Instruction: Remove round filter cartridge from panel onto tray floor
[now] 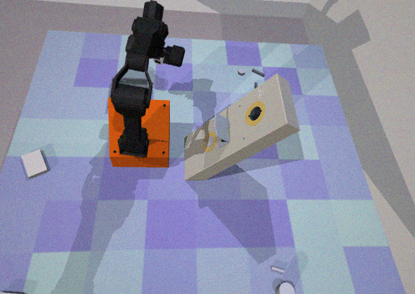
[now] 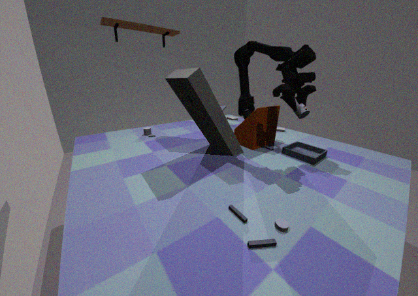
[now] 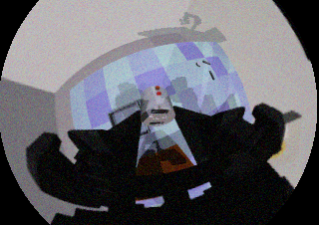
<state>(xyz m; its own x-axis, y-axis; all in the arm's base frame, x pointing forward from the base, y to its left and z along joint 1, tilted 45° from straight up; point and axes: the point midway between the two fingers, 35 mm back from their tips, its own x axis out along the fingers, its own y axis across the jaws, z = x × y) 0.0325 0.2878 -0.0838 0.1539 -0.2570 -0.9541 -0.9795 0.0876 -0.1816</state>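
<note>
My gripper tip is 130 mm past the tray and 220 mm above it. Round my gripper tip: filter cartridge (right at my gripper tip); then grey bracket (230 mm ahead, 260 mm to the right, 40 mm below).
</note>
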